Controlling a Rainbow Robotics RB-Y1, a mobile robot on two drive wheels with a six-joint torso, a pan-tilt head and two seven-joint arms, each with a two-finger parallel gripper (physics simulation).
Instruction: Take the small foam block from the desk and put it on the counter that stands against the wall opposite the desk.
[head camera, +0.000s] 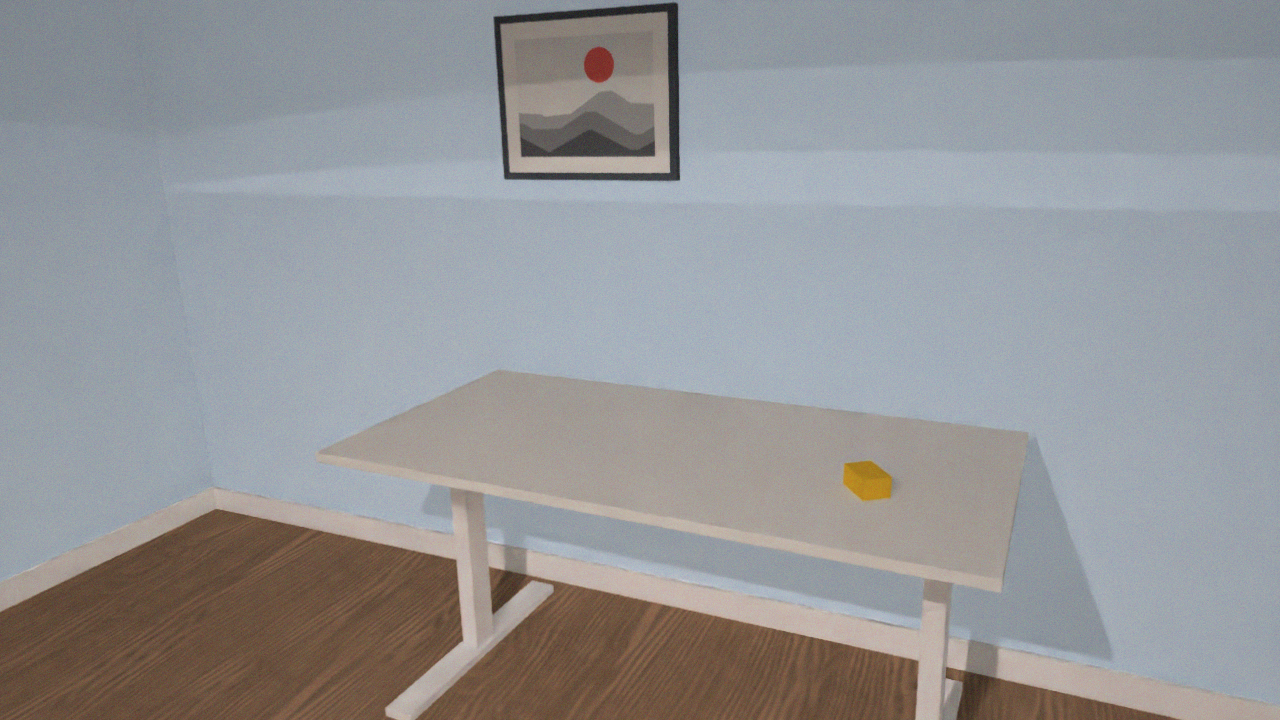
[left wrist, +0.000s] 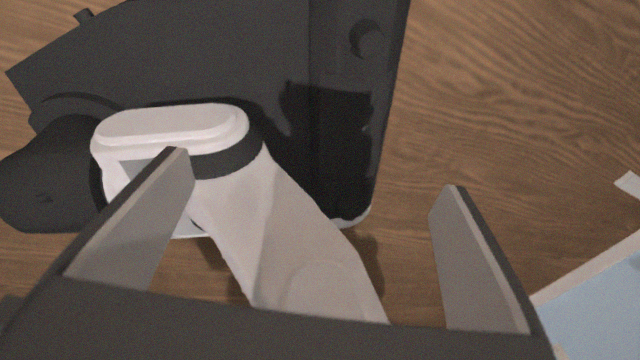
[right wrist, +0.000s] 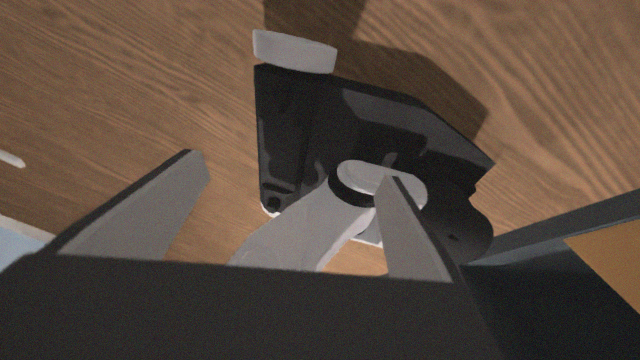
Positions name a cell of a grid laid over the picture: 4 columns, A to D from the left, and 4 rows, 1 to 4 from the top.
Note:
In view: the left gripper (left wrist: B3), the right gripper (right wrist: B2), a yellow foam block (head camera: C3) and a desk (head camera: C3).
The left wrist view misses the yellow foam block: it is out of frame. The right wrist view misses the yellow foam block: it is out of frame.

